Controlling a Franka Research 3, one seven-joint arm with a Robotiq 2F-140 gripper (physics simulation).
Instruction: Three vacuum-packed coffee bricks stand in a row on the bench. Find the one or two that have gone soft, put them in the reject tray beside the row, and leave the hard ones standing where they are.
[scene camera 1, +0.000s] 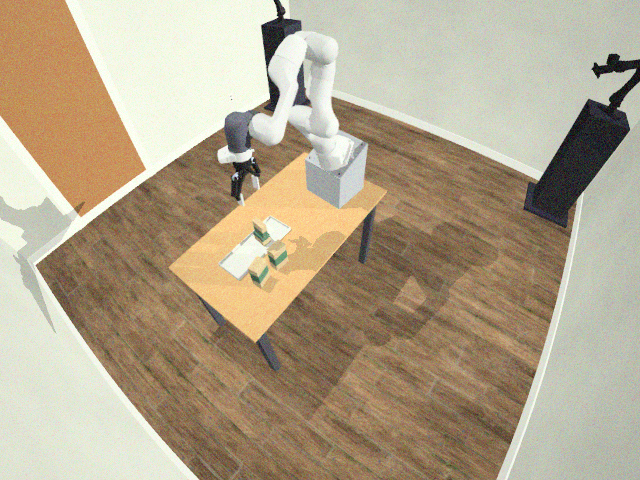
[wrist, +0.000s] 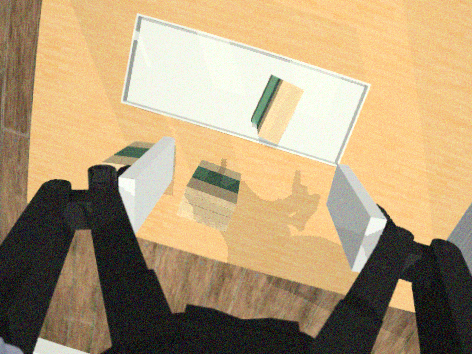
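One coffee brick (scene camera 1: 261, 234) (wrist: 279, 109), tan with a green band, is in the white reject tray (scene camera 1: 238, 263) (wrist: 185, 65), turned at an angle near its front rim; whether it is fully upright is hard to tell. A second brick (scene camera 1: 277, 255) (wrist: 212, 192) stands on the bench in front of the tray. A third brick (scene camera 1: 258, 272) (wrist: 131, 154) stands beside it at the end of the row, partly hidden by a finger in the wrist view. My gripper (scene camera 1: 248, 192) (wrist: 252, 171) is open and empty, high above the bench, apart from all three bricks. Softness does not show.
The wooden bench (scene camera 1: 201, 258) (wrist: 420, 130) carries the tray and bricks. The arm stands on a grey pedestal block (scene camera 1: 338, 183) at the bench's other end. Dark pillars (scene camera 1: 576, 160) stand on the floor away from the bench. The arm's shadow falls across the bench beside the second brick.
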